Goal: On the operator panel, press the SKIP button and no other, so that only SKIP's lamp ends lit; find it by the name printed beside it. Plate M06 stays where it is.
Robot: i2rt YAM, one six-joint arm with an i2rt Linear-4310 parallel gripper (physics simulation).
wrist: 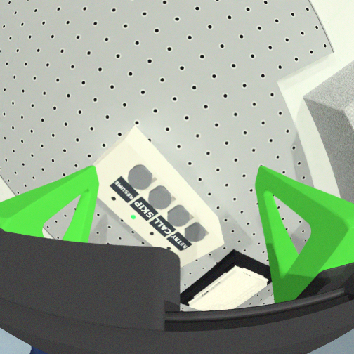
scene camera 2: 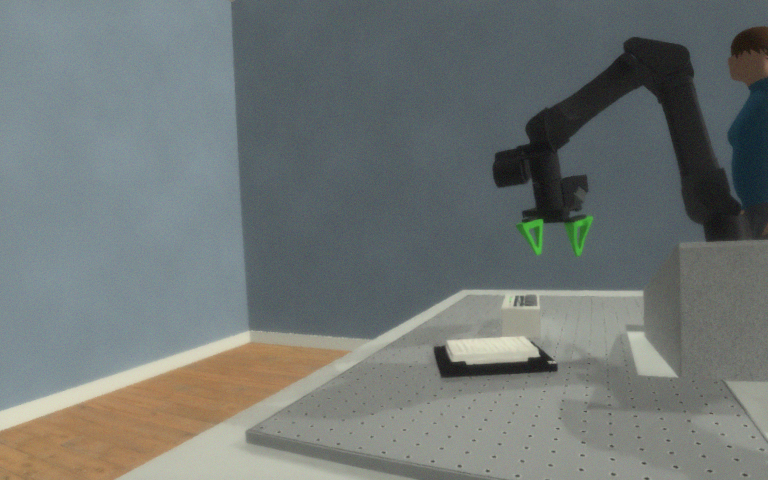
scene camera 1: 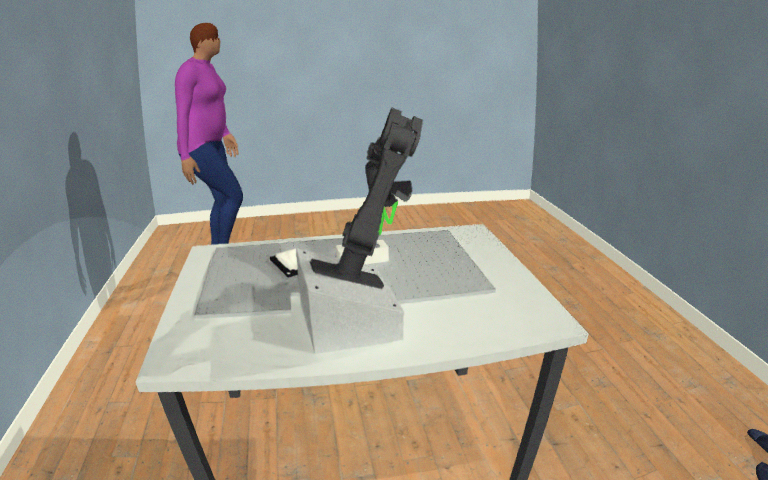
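Pixels of known places: gripper, fingertip midpoint: (scene camera 2: 557,255) (scene camera 1: 384,229); arm's base, origin of the base link: (scene camera 2: 733,268) (scene camera 1: 346,275).
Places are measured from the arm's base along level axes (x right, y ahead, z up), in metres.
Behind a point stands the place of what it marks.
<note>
The cream operator panel (scene camera 1: 378,253) @(z -0.089, x 0.174, y 0.294 m) (scene camera 2: 521,321) @(z -0.093, x 0.043, y 0.325 m) (wrist: 120,150) has grey round buttons in a row: RESUME (wrist: 140,176), SKIP (wrist: 160,197), CALL (wrist: 178,215) and RETRY (wrist: 195,231). The small lamp (wrist: 133,217) beside the SKIP label is lit green; the lamps by RESUME, CALL and RETRY are dark. A white plate (scene camera 1: 288,259) @(z -0.098, x -0.126, y 0.358 m) (scene camera 2: 491,349) @(z -0.098, x -0.123, y 0.362 m) (wrist: 230,290) sits in a black holder (scene camera 2: 453,370) @(z -0.112, x -0.184, y 0.409 m) (wrist: 235,257); no M06 marking is readable. My gripper (scene camera 1: 385,227) @(z 0.014, x 0.183, y 0.253 m) (scene camera 2: 558,254) @(z 0.014, x 0.183, y 0.253 m) (wrist: 176,174) is open and empty, high above the table, apart from the panel.
The panel and holder stand on a grey perforated board (scene camera 1: 447,266) @(z -0.122, x 0.384, y 0.193 m) (scene camera 2: 396,418) @(z -0.122, x -0.327, y 0.447 m) (wrist: 200,60) on the white table (scene camera 1: 481,333) @(z -0.135, x 0.319, y -0.191 m). The speckled grey arm base (scene camera 1: 356,322) @(z -0.057, x -0.011, y -0.145 m) (scene camera 2: 719,311) @(z -0.042, x -0.121, y 0.062 m) (wrist: 330,120) stands at the board's edge. A person (scene camera 1: 203,107) in magenta stands beyond the table; another (scene camera 2: 750,135) wears blue.
</note>
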